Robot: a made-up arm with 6 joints.
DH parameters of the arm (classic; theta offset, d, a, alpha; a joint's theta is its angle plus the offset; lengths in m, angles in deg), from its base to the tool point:
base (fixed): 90 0.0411 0 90
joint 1: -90 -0.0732 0.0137 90
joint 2: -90 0.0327 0.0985 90
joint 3: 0 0.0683 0.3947 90
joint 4: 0 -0.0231 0.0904 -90
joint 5: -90 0.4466 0.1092 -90
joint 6: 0 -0.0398 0.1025 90
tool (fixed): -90 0.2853 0 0
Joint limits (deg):
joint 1: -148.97..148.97
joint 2: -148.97..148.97
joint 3: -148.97..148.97
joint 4: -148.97..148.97
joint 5: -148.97..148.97
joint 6: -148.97..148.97
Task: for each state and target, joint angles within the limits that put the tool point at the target. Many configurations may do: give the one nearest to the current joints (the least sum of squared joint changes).
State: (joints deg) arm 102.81 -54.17 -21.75 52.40 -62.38 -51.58
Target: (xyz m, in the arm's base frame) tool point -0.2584 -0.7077 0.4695
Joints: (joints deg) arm 63.53 -17.87 -34.11 20.71 -67.17 -67.45
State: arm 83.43 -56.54 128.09 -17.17 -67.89 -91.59
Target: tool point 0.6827 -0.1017 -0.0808
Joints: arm 76.79 -52.36 148.97 12.36 -53.00 -89.70
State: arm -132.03 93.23 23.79 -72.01 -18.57 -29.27
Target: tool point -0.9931 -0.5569 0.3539
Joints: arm -118.27 75.81 4.80 -26.42 -23.69 -15.36
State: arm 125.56 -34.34 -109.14 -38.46 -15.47 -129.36
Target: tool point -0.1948 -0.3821 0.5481
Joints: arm 102.88 -14.10 -96.33 -35.85 -7.65 -148.97
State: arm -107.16 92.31 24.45 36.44 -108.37 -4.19
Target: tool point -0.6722 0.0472 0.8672
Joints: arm -148.97 112.12 41.13 -10.01 -120.28 -12.62
